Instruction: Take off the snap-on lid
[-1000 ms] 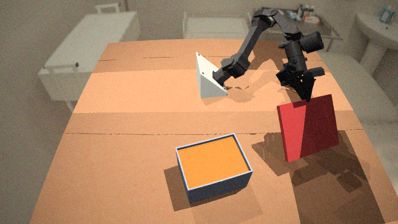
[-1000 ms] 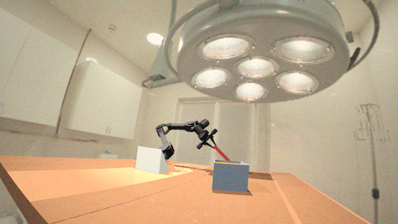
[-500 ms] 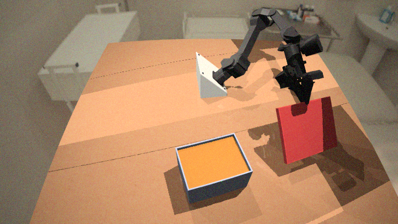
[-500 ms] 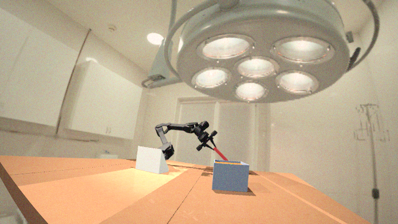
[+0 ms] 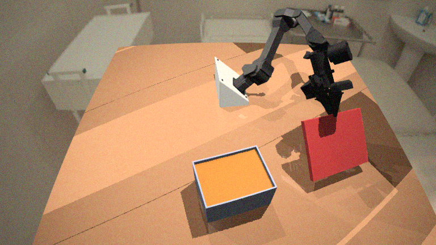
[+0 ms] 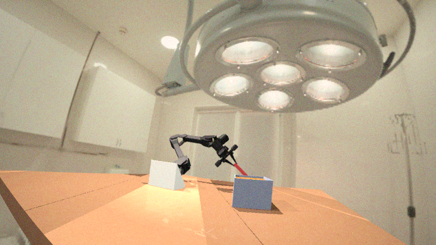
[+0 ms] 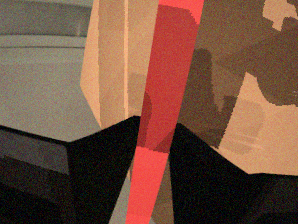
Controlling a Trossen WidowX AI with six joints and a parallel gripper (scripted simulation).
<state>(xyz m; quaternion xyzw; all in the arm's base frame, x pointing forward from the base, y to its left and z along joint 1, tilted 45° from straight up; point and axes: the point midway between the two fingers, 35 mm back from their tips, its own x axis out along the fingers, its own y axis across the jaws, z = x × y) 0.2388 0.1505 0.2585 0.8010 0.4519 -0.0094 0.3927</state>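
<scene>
Now: gripper tip 6 cm short of the red lid, 2 cm to the right of it and 5 cm above it. From my gripper tip the other things lie so: blue storage box (19 cm ahead, 31 cm to the right, 10 cm below).
</scene>
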